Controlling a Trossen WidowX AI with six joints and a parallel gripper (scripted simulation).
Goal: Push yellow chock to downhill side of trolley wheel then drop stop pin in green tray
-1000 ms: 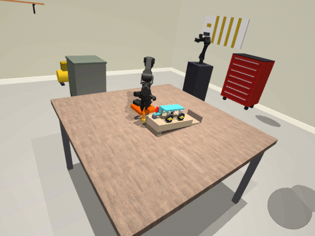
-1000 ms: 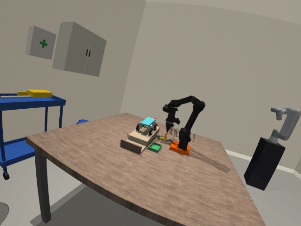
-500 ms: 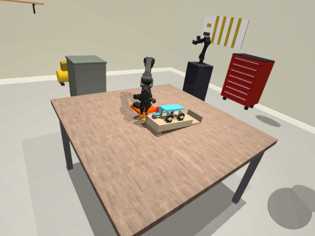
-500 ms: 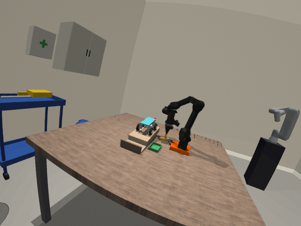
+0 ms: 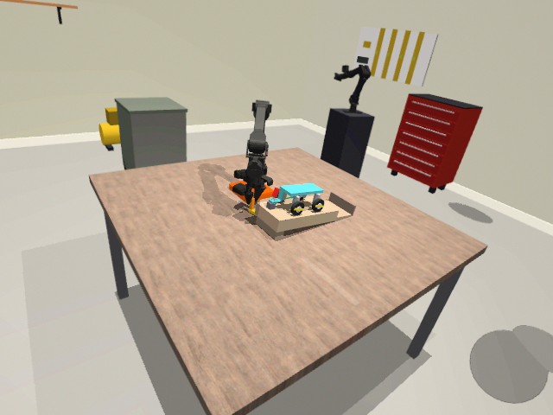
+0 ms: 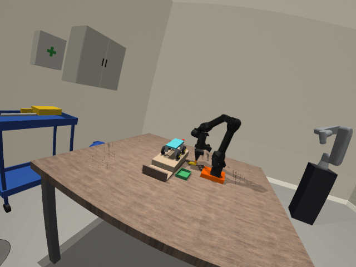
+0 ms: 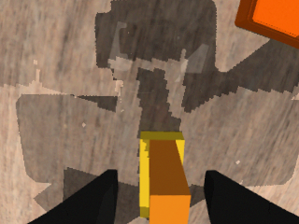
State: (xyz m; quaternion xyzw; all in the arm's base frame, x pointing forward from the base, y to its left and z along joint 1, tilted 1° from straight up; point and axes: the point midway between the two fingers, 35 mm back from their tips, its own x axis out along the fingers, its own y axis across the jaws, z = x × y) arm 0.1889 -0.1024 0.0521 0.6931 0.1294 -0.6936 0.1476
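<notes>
My gripper tip is now 20 mm short of the yellow chock, 20 mm above it and 10 mm to the right of it. The rest, counted from my gripper tip: red-headed stop pin 130 mm ahead, 90 mm above, 30 mm to the left; then tan ramp 150 mm to the left, 130 mm ahead; then trolley 150 mm to the left, 130 mm ahead, 70 mm above.
</notes>
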